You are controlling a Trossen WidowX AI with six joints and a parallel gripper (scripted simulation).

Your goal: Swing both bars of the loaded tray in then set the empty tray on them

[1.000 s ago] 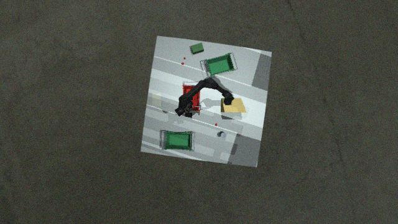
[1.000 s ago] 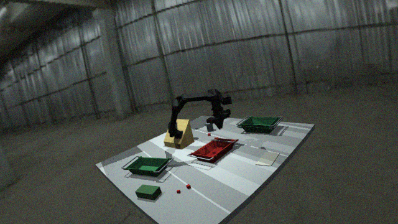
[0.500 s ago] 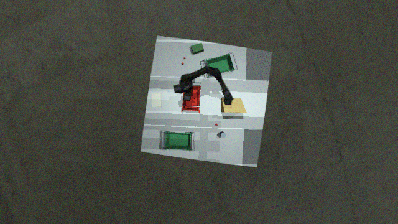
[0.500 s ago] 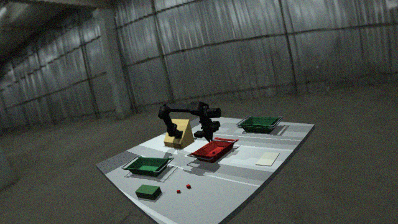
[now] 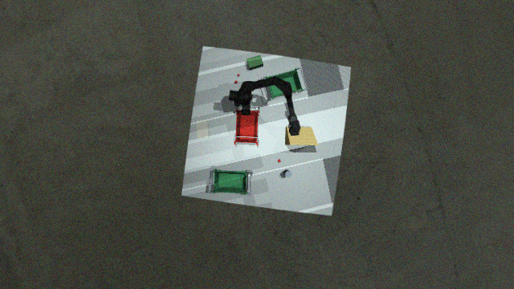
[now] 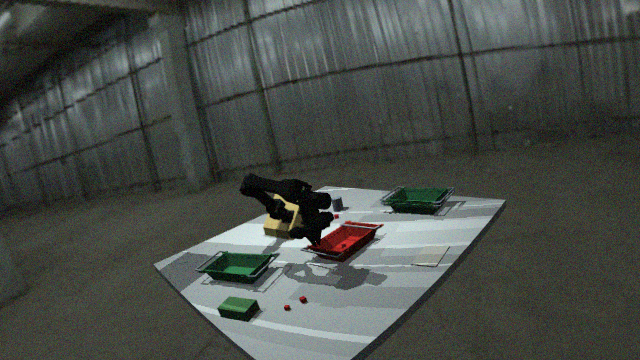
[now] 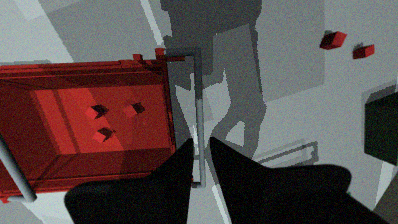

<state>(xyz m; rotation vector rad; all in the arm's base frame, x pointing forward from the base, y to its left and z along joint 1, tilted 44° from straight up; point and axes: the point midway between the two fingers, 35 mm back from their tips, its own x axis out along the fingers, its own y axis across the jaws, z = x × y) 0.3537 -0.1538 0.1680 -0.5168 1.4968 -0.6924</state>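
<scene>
Now: the green tray 30 cm behind my gripper tip, 18 cm to the right of it and 5 cm below it. Also, from my gripper tip: pale flat card 39 cm ahead, 16 cm to the left, 9 cm below; dark green box 8 cm behind, 38 cm to the right, 8 cm below; grey cylinder 30 cm behind, 55 cm to the left, 6 cm below.
</scene>
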